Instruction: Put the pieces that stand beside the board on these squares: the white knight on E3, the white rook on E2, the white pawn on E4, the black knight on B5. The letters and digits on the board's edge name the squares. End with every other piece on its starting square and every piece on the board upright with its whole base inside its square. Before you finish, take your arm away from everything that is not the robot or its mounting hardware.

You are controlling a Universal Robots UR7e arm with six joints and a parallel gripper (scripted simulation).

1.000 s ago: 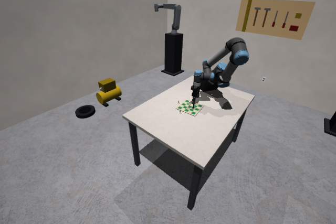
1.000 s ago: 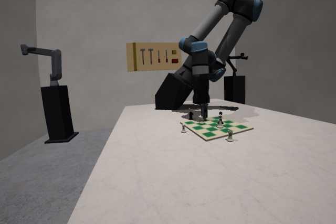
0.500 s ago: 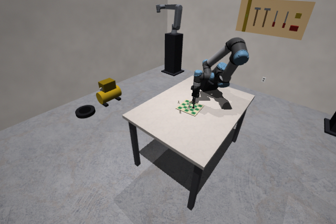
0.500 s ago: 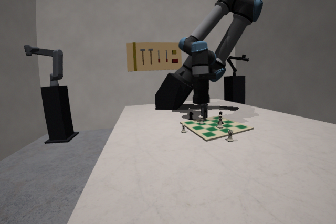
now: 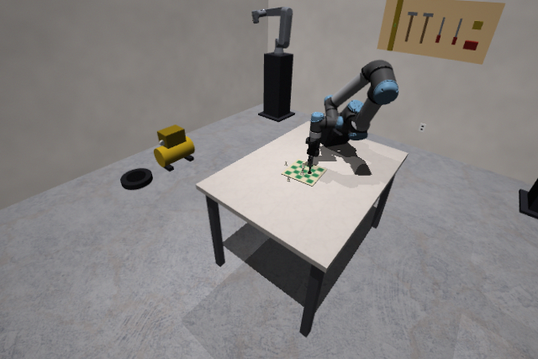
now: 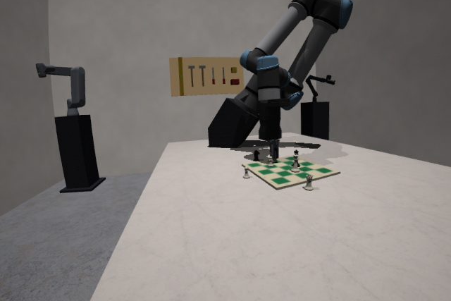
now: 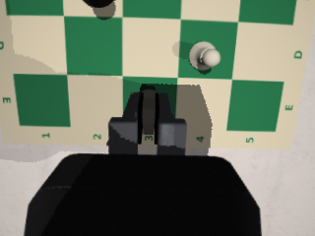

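My gripper is now 80 mm short of the cream chessboard, 10 mm to the right of it and 30 mm above it.
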